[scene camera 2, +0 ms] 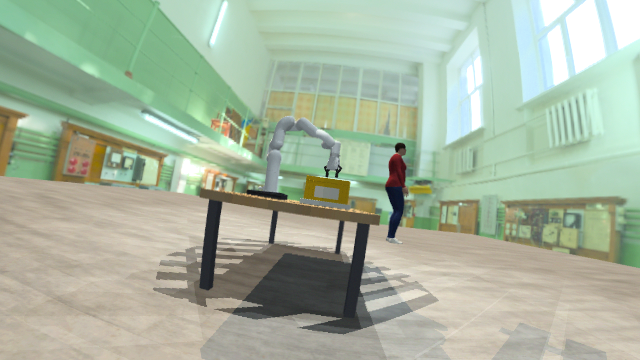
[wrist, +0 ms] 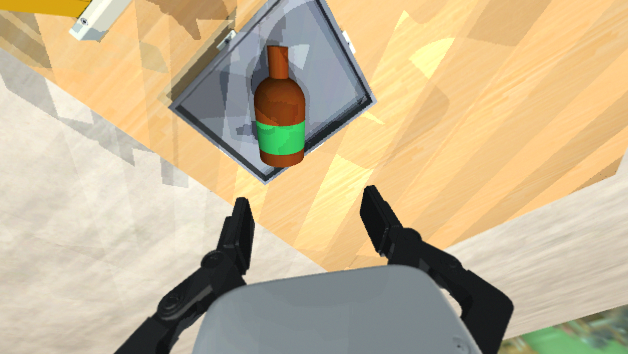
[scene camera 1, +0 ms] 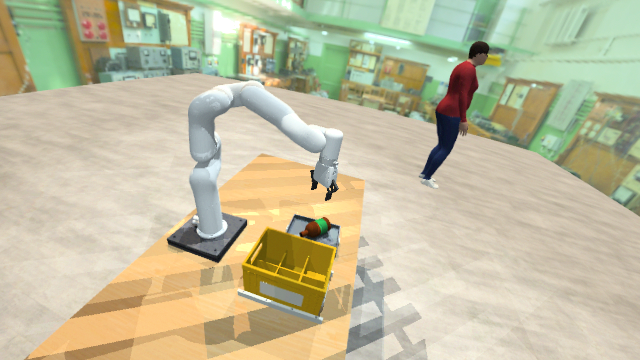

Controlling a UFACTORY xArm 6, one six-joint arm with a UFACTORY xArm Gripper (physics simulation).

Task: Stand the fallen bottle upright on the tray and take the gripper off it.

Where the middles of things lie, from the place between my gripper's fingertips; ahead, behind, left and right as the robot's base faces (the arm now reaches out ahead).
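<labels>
Looking at the brown bottle [wrist: 279, 103], I find it 19 cm below my hand, and it is also 2 cm ahead of the hand and 2 cm to the right of it.
</labels>
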